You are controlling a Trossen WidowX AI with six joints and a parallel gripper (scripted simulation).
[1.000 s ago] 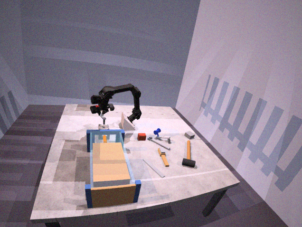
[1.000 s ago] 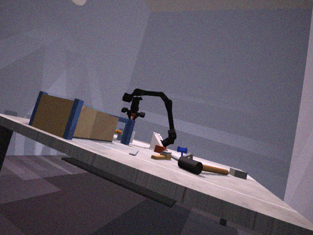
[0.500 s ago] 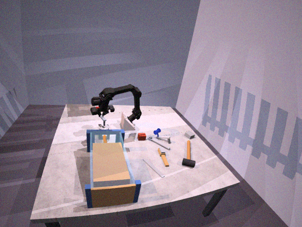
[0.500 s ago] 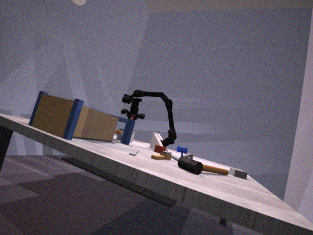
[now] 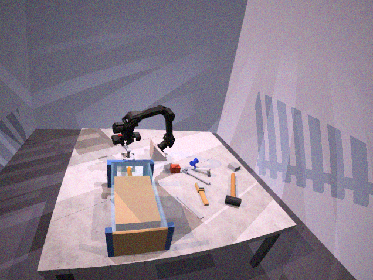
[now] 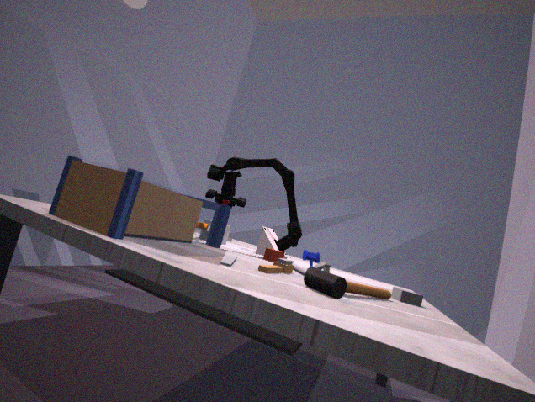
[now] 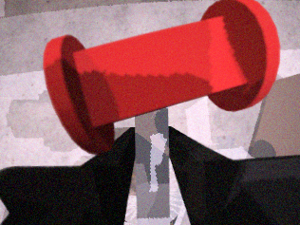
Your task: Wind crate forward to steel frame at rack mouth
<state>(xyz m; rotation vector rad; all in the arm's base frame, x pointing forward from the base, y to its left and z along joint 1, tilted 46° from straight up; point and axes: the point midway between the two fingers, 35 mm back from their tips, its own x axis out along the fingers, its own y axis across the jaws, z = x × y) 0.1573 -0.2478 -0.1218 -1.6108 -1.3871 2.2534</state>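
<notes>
My gripper tip is 20 mm below the winch handle and 10 mm short of it. The rest, counted from my gripper tip: red winch handle grip 50 mm above, 20 mm behind, 10 mm to the right; then pale winch body 100 mm below, 50 mm ahead, 20 mm to the left; then clear-panelled cubby 470 mm ahead, 70 mm to the left, 10 mm below.
</notes>
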